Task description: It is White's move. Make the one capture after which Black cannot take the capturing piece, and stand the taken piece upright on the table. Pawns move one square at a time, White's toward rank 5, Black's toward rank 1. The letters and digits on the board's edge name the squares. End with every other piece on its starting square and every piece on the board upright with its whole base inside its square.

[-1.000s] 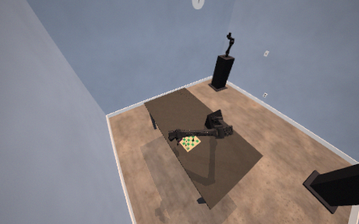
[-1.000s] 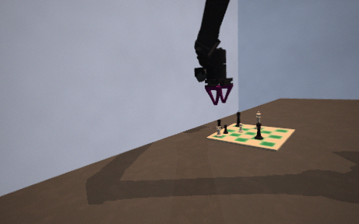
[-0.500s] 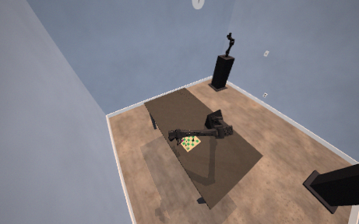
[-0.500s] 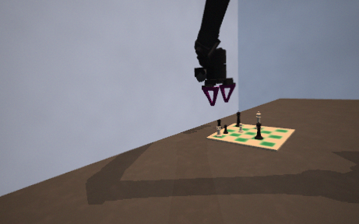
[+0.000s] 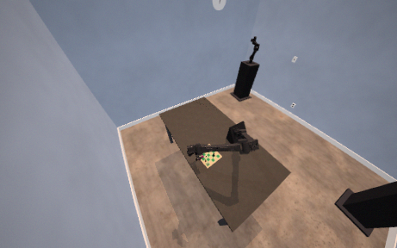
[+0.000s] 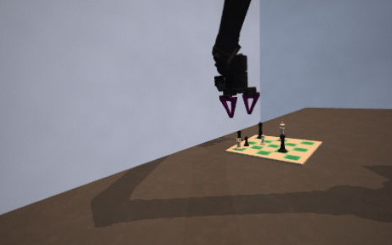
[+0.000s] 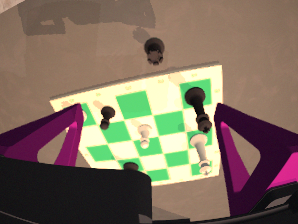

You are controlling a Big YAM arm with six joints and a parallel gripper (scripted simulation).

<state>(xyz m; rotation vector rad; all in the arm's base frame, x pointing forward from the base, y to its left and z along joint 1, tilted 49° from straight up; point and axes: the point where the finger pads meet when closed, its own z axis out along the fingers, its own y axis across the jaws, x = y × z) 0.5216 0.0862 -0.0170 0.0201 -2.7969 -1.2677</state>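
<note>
My gripper is now 40 mm past the tall black piece, 50 mm to the left of it and 60 mm above it. From my hand the other things lie so: white pawn (100 mm behind, 10 mm to the left, 80 mm below); then tall white piece (120 mm behind, 70 mm to the right, 60 mm below); then chessboard (130 mm behind, 100 mm below).
</note>
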